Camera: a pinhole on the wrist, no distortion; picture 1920 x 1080 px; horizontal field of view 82.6 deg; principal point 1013.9 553.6 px. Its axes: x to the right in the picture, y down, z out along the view. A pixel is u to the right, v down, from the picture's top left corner.
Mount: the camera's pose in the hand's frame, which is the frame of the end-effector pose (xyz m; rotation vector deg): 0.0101 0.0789 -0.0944 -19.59 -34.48 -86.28
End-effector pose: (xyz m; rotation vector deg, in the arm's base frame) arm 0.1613 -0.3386 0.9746 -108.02 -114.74 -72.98
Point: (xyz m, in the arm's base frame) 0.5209 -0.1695 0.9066
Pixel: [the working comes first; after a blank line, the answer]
In the camera's frame: 0.0816 0.0722 0.4285

1222 738
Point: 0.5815 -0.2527 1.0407
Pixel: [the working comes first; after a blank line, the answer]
In the camera's frame: -0.0863 0.0644 0.4106

784 725
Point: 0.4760 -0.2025 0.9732
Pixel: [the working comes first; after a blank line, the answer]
In the camera's frame: 0.0355 0.0830 0.3557

1123 809
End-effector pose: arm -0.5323 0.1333 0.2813 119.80 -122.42 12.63
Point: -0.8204 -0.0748 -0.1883
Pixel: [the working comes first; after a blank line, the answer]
In the camera's frame: 0.1629 0.2054 0.5838

1319 938
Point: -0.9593 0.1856 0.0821
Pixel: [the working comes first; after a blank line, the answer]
In the camera's frame: -0.1269 -0.0290 0.4380

697 481
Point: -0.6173 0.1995 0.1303
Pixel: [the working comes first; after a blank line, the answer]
In the camera's frame: 0.1268 -0.0671 0.2064

1685 198
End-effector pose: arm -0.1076 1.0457 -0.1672 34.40 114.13 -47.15
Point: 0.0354 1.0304 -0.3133
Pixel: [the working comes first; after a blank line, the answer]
In the camera's frame: 0.0901 0.0817 0.2195

1463 960
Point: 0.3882 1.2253 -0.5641
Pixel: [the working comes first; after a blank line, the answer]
In the camera's frame: -0.1985 0.1863 0.5815

641 904
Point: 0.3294 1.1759 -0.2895
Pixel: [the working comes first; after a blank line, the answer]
In the camera's frame: -0.1173 -0.0474 0.4397

722 436
